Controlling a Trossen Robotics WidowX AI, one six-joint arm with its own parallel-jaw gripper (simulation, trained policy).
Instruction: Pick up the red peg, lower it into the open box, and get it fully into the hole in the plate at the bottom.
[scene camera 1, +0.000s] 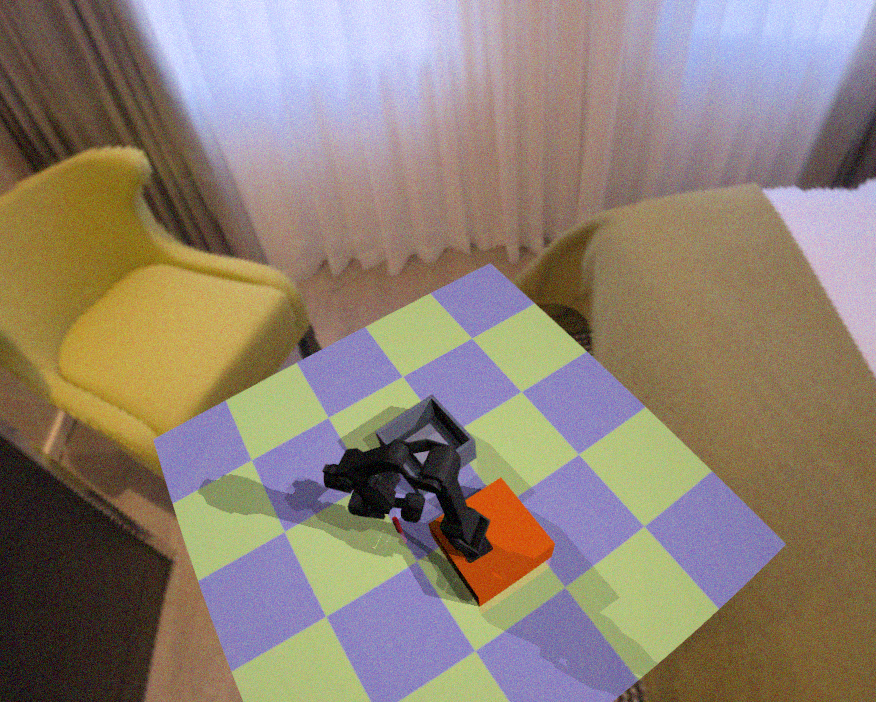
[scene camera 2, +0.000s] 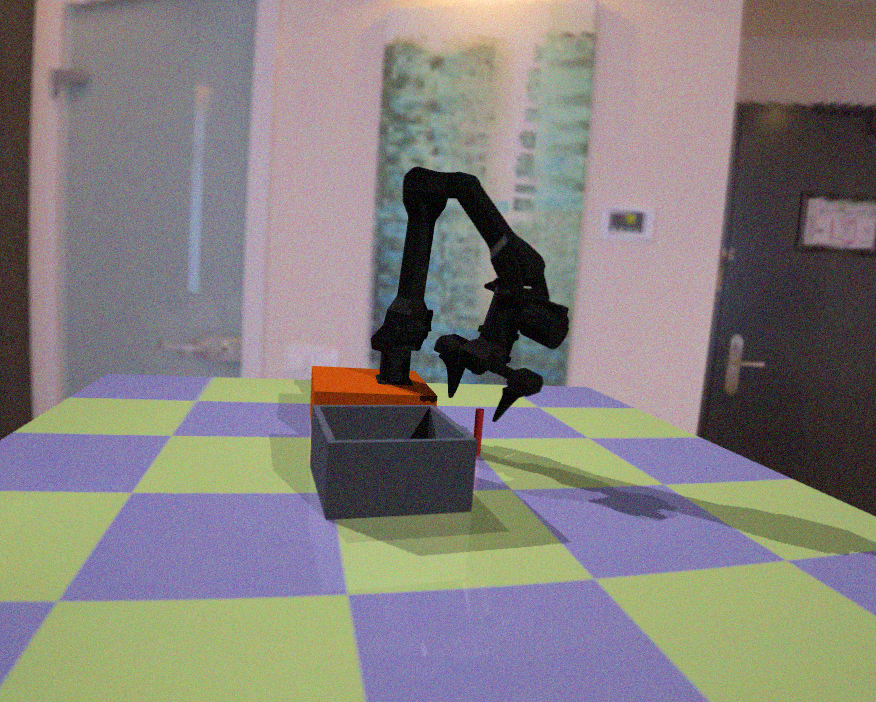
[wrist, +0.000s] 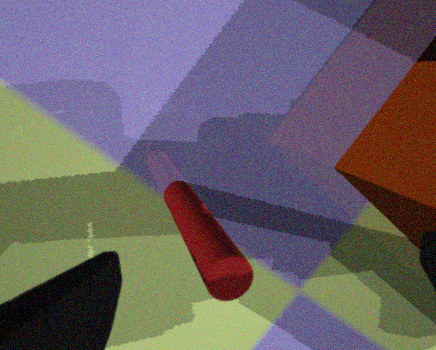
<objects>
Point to a red peg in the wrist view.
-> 227, 274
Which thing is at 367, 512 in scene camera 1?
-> My gripper.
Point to my gripper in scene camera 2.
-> At 472, 409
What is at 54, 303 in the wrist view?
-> My gripper.
</objects>
